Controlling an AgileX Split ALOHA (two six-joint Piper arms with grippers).
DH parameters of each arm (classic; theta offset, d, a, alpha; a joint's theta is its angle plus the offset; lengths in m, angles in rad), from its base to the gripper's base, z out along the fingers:
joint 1: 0 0.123 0 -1.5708
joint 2: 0.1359 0 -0.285 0
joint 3: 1.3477 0 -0.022 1.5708
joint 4: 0 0.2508 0 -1.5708
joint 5: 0 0 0.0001 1.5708
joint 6: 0 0.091 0 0
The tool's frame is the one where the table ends.
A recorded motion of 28 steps. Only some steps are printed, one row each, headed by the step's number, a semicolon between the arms.
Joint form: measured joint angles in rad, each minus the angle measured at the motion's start. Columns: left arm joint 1, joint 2, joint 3, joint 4, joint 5, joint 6; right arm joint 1, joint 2, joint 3, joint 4, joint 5, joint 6.
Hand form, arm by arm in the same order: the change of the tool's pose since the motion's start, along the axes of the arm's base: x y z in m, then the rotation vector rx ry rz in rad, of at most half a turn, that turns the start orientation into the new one. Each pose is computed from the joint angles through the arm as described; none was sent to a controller.
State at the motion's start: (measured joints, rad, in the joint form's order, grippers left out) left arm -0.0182 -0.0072 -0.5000 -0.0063 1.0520 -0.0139; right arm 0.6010 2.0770 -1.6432 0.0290 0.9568 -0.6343
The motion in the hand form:
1: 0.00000 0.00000 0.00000 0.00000 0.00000 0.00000; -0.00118 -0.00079 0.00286 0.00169 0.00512 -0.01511
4: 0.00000 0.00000 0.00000 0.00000 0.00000 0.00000; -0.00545 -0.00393 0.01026 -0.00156 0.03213 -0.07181
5: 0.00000 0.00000 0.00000 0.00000 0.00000 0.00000; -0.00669 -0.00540 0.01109 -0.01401 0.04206 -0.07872
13: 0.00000 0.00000 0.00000 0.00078 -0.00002 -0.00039; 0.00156 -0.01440 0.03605 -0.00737 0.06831 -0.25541
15: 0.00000 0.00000 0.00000 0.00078 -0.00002 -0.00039; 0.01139 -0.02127 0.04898 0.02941 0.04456 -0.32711
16: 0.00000 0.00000 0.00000 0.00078 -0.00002 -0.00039; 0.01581 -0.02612 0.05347 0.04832 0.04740 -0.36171
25: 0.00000 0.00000 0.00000 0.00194 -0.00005 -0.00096; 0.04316 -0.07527 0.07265 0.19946 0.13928 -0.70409
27: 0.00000 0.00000 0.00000 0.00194 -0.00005 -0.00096; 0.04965 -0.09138 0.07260 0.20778 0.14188 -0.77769
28: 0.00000 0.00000 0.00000 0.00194 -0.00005 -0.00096; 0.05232 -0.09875 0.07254 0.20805 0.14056 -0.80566
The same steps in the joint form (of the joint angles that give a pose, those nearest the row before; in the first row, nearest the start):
1: 0.0000 0.0000 0.0000 0.0000 0.0000 0.0000; 0.0000 -0.0071 0.0000 0.0000 0.0100 0.0160
4: 0.0000 0.0000 0.0000 0.0000 0.0000 0.0000; 0.0000 -0.0263 0.0000 -0.0031 0.0520 0.0767
5: 0.0000 0.0000 0.0000 0.0000 0.0000 0.0000; 0.0000 -0.0292 0.0000 -0.0099 0.0701 0.0862
13: 0.0000 0.0000 0.0000 0.0000 0.0000 0.0009; -0.0246 -0.0339 -0.0945 -0.0290 0.1865 0.2485
15: 0.0000 0.0000 0.0000 0.0000 0.0000 0.0009; -0.0501 -0.0348 -0.1413 -0.0290 0.1940 0.2971
16: 0.0000 0.0000 0.0000 0.0000 0.0000 0.0009; -0.0671 -0.0342 -0.1593 -0.0172 0.2021 0.3138
25: 0.0000 0.0000 0.0000 0.0000 0.0000 0.0022; -0.2190 -0.0353 -0.2290 0.1045 0.2555 0.5035
27: 0.0000 0.0000 0.0000 0.0000 0.0000 0.0022; -0.2582 -0.0353 -0.2290 0.1024 0.2564 0.5397
28: 0.0000 0.0000 0.0000 0.0000 0.0000 0.0022; -0.2753 -0.0353 -0.2290 0.0985 0.2574 0.5514

